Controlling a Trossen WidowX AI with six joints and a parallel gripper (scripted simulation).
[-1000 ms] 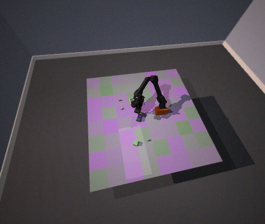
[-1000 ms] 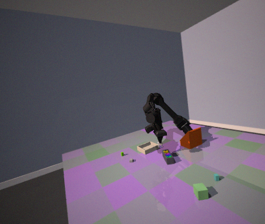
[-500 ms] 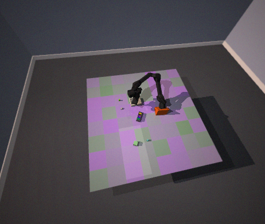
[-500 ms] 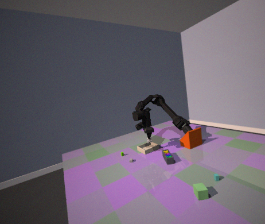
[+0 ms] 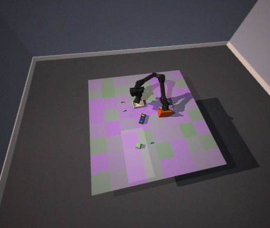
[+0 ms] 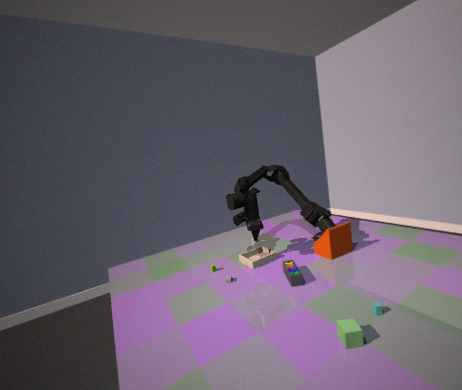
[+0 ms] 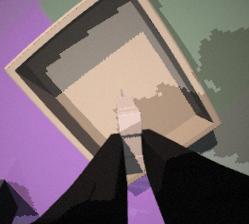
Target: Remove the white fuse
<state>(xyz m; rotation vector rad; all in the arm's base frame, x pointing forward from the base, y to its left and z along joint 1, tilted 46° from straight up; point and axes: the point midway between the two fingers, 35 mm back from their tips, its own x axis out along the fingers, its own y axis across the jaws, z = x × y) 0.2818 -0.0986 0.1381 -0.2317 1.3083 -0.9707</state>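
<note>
Now: the white fuse 1 cm below my gripper tip. The rest, counted from my gripper tip: small grey piece (18 cm ahead, 8 cm below, 7 cm to the left); small teal cube (48 cm to the left, 8 cm below, 4 cm behind); beige tray (9 cm below).
</note>
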